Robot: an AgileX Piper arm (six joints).
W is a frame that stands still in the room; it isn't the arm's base.
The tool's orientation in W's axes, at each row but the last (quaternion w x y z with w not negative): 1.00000 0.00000 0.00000 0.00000; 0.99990 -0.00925 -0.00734 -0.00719; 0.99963 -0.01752 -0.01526 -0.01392; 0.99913 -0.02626 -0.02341 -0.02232; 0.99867 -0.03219 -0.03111 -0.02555; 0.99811 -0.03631 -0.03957 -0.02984; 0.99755 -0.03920 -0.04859 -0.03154; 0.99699 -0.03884 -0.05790 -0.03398; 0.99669 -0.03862 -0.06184 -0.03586; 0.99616 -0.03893 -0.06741 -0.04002
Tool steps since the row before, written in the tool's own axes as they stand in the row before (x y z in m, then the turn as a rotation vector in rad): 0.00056 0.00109 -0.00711 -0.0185 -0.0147 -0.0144; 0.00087 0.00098 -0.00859 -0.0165 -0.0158 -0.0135; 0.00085 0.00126 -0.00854 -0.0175 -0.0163 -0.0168; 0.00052 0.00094 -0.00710 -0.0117 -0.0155 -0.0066; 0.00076 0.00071 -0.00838 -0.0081 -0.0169 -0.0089; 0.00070 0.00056 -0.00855 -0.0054 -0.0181 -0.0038; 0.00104 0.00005 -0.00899 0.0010 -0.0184 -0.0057; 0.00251 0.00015 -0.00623 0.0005 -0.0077 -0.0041; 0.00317 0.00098 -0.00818 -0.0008 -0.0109 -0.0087; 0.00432 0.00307 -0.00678 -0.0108 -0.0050 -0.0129
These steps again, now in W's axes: 0.00056 0.00109 -0.00711 -0.0185 -0.0147 -0.0144; 0.00101 0.00081 -0.00859 -0.0165 -0.0158 -0.0135; 0.00114 0.00093 -0.00855 -0.0174 -0.0164 -0.0168; 0.00089 0.00054 -0.00711 -0.0121 -0.0153 -0.0063; 0.00130 0.00012 -0.00834 -0.0084 -0.0170 -0.0083; 0.00139 -0.00012 -0.00848 -0.0062 -0.0180 -0.0029; 0.00189 -0.00074 -0.00882 0.0003 -0.0188 -0.0042; 0.00320 -0.00052 -0.00588 0.0004 -0.0080 -0.0034; 0.00420 0.00010 -0.00776 -0.0006 -0.0115 -0.0079; 0.00542 0.00217 -0.00633 -0.0094 -0.0052 -0.0139
